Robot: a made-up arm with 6 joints.
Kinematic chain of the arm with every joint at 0, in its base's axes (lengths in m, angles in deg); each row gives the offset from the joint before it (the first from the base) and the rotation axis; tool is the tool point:
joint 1: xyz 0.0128 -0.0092 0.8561 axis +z
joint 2: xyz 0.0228 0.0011 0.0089 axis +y
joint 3: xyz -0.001 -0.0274 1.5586 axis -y
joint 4: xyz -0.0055 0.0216 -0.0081 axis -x
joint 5: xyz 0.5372 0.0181 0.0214 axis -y
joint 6: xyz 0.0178 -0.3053 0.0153 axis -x
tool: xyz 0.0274 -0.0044 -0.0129
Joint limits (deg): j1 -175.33..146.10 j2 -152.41..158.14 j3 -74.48..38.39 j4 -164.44..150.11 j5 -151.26..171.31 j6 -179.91..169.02
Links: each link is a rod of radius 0.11 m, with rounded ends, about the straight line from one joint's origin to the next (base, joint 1, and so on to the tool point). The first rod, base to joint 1, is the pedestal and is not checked.
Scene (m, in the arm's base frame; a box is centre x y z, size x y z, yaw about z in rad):
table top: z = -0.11
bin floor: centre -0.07 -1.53 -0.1 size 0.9 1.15 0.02 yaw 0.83
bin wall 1: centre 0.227 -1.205 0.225 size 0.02 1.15 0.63 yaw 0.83
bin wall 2: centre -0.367 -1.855 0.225 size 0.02 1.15 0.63 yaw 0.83
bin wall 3: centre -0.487 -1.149 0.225 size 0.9 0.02 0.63 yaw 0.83
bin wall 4: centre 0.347 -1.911 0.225 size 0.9 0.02 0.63 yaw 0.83
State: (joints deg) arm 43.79 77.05 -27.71 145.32 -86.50 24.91
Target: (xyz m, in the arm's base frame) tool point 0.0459 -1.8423 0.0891
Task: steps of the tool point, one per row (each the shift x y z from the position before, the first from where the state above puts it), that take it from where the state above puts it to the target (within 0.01 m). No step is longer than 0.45 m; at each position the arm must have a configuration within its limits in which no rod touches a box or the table.
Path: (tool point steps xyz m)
1: 0.2975 -0.2608 0.0166
2: 0.2280 -0.3313 0.0179
3: 0.1417 -0.3831 0.0199
4: 0.0438 -0.4122 0.0213
5: -0.0597 -0.4164 0.0231
6: -0.1626 -0.3942 0.0246
7: -0.2580 -0.3464 0.0258
8: -0.3394 -0.2758 0.0274
9: -0.4015 -0.1858 0.0284
10: -0.4396 -0.0822 0.0300
11: -0.0020 -0.0467 -0.3935
12: 0.0021 0.0468 -0.3999

